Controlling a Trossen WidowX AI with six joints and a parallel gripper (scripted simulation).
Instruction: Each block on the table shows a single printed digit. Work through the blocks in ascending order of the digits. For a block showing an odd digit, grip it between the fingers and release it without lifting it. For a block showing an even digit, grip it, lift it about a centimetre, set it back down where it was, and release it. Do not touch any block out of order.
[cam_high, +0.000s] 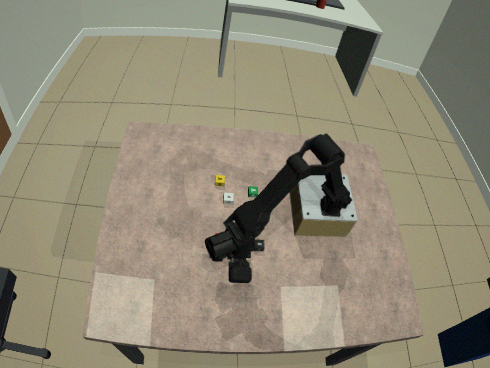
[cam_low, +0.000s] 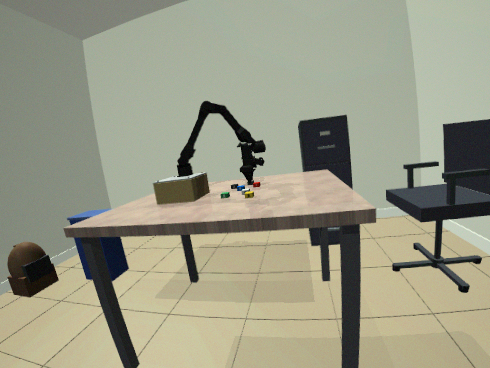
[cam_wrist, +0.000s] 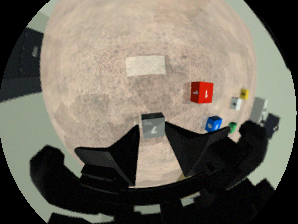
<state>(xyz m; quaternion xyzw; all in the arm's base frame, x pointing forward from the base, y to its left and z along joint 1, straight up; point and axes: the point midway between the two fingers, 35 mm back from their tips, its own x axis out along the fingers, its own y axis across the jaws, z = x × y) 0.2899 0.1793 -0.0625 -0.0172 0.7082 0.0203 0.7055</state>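
My gripper tip is now right at the grey block. The rest, counted from my gripper tip: blue block: 15 cm to the right, 2 cm behind; then black block: 8 cm to the right, 7 cm behind; then red block: 8 cm to the right, 5 cm ahead.
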